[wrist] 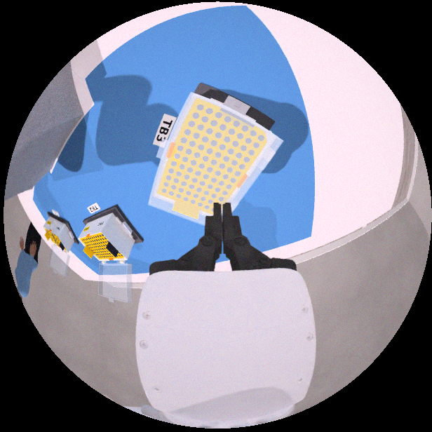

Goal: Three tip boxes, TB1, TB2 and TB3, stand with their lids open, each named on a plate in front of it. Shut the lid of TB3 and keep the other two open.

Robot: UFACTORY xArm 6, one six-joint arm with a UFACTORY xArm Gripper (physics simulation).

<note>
In view: the gripper (221, 213) and a blue mat (109, 158).
</note>
